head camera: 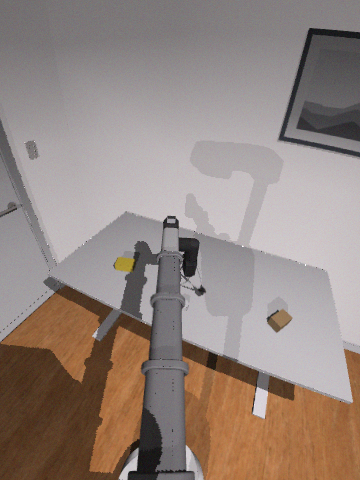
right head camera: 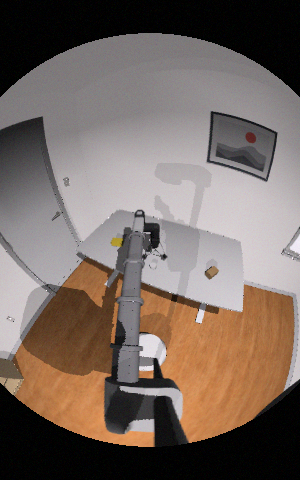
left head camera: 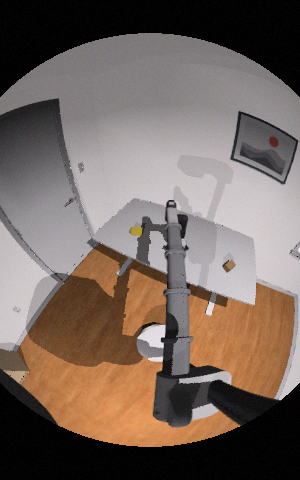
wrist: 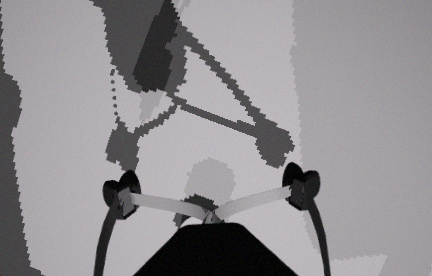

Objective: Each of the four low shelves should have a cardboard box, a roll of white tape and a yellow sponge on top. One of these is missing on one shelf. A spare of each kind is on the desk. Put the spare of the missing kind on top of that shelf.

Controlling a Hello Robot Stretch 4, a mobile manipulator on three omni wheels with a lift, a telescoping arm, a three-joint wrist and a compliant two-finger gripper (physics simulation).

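Places are measured from the robot's base along level axes (x ahead, y left, z up), in centimetres.
Pixels of known places: gripper, fingertip midpoint: [head camera: 185, 293] [right head camera: 154, 258] [wrist: 211, 182]; robot's base, origin of the base link: [right head camera: 145, 350] [left head camera: 156, 341].
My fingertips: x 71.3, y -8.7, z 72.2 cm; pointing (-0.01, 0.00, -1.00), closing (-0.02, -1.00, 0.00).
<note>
For each thing: its top centre in the pictures, then the offset to it from my fingertips. Level surfaces: height alone.
- desk, its level: dz -2.9 cm
- white tape roll, middle of its top: [right head camera: 152, 264] dx -5.7, dy +1.3, dz -0.5 cm
- yellow sponge, middle of its top: [head camera: 125, 261] [left head camera: 136, 229] [right head camera: 116, 239] dx +18.9, dy +33.5, dz +1.6 cm
- cardboard box, middle of its top: [head camera: 282, 317] [right head camera: 212, 270] [left head camera: 230, 264] dx -14.9, dy -43.7, dz +2.1 cm
My gripper [right head camera: 154, 256] [wrist: 211, 182] is open and empty, low over the desk [head camera: 300, 355] [left head camera: 240, 290] [right head camera: 230, 295]. The white tape roll [right head camera: 153, 265] stands on the desk just on the near side of the fingers; the arm hides part of it in the head camera view, and the gripper body hides most of it in the wrist view. A yellow sponge [head camera: 124, 264] [left head camera: 136, 231] [right head camera: 116, 242] lies at the left part of the desk. A cardboard box [head camera: 280, 320] [left head camera: 229, 266] [right head camera: 212, 272] is at the right part. Which low shelf lacks something cannot be told.
The telescoping arm [head camera: 166, 330] [left head camera: 177, 270] [right head camera: 131, 300] reaches over the desk's front edge. A wall with a framed picture [left head camera: 265, 165] stands behind the desk. A door [left head camera: 35, 170] is at the left. Part of a tan, box-like object [left head camera: 14, 369] [right head camera: 9, 377] shows at the lower left.
</note>
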